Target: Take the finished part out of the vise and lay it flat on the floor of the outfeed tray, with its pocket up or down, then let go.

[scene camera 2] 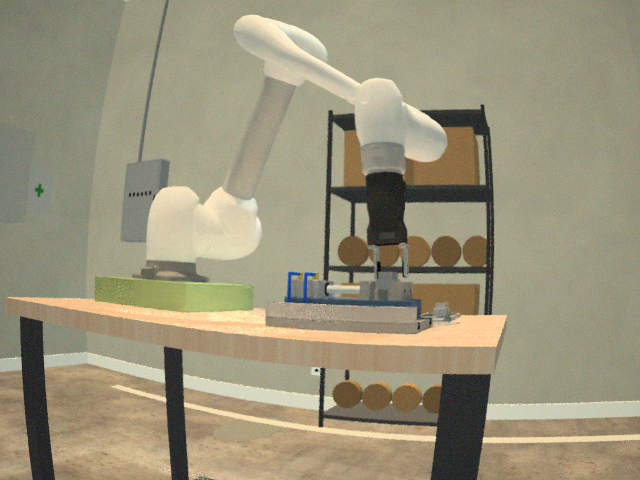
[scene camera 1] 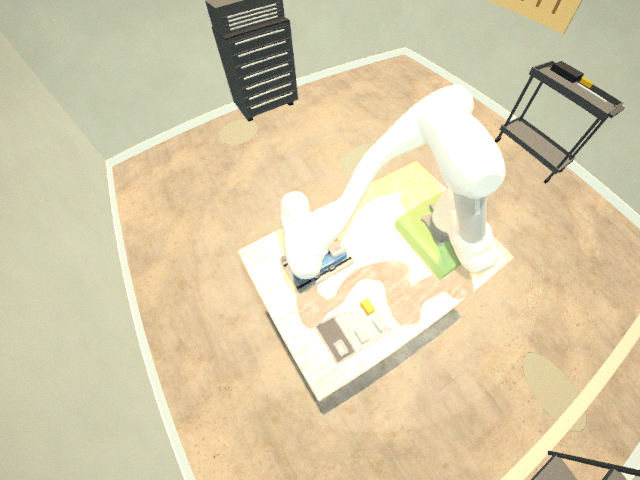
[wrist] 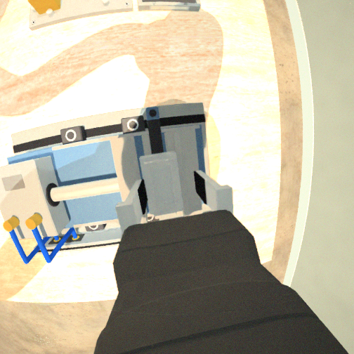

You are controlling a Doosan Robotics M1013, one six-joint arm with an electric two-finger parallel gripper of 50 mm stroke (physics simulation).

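Frame: origin at the arm's base, x ahead, y left, z up, level; millimetres.
Where they show: gripper, fingertip midpoint: [scene camera 2: 391,278]; arm's base, origin of the base link: [scene camera 2: 170,280] [scene camera 1: 443,225].
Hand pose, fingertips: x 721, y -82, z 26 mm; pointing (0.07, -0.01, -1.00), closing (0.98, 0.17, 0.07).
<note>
Each offset is from my fingertips to the top centre of the thing. "spot": to the spot under its first point.
The finished part @[dx -8, dy +0, dz +12 mm] [scene camera 2: 387,281] [wrist: 161,182], a grey block, sits upright in the vise @[dx -76, dy -14, dz -3 mm] [scene camera 2: 356,301] [wrist: 85,161] [scene camera 1: 334,261], between its jaws. My gripper [scene camera 2: 391,272] [wrist: 170,185] is open and points down over it. The fingertips stand on either side of the part, near the height of its top. In the wrist view the part lies nearer the left finger, with a wider gap at the right finger. The arm hides the gripper in scene camera 1. The dark-floored tray [scene camera 1: 329,330] [wrist: 170,7] stands apart from the vise; a small light block lies in it.
A light plate @[dx -155, dy +336, dz -94 mm] [scene camera 1: 351,322] [wrist: 82,16] with a yellow block @[dx -196, dy +284, dz -59 mm] [scene camera 1: 367,306] [wrist: 45,5] and two pale blocks adjoins the dark tray. Blue hoses @[spot: dx -139, dy -92, dz -26 mm] [scene camera 2: 306,289] [wrist: 44,250] rise at the vise's far end from the gripper. The green base block [scene camera 1: 418,237] [scene camera 2: 180,295] carries the arm.
</note>
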